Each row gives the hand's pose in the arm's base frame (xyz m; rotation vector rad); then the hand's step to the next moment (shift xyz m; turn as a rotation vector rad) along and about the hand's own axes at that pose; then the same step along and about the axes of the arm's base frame.
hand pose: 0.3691 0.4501 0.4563 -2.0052 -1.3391 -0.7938
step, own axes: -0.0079 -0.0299 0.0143 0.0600 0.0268 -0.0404
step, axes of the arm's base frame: -0.0283 0.0156 -0.0107 0.0379 -0.0038 0.0671
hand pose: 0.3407 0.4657 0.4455 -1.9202 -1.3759 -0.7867
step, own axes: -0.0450 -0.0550 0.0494 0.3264 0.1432 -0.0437
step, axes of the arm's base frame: -0.0598 0.0264 -0.0567 0.2215 0.1176 0.2570
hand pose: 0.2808 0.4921 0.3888 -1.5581 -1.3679 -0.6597
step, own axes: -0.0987 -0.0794 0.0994 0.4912 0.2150 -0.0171
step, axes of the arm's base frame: -0.1167 0.0391 -0.1038 0.3243 0.2203 0.3662
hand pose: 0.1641 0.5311 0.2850 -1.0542 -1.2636 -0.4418
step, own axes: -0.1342 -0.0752 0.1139 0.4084 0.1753 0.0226
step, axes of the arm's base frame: -0.1618 0.0225 -0.0997 0.2465 0.2120 0.3038
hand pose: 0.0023 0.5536 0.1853 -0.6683 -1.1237 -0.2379
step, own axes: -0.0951 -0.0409 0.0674 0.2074 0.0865 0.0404
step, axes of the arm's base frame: -0.1121 -0.0056 -0.0515 0.1022 0.1232 0.1629
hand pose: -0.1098 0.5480 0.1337 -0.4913 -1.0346 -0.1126
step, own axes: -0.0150 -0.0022 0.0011 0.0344 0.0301 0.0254
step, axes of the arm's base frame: -0.0093 -0.0035 -0.0115 0.0070 0.0427 0.0294
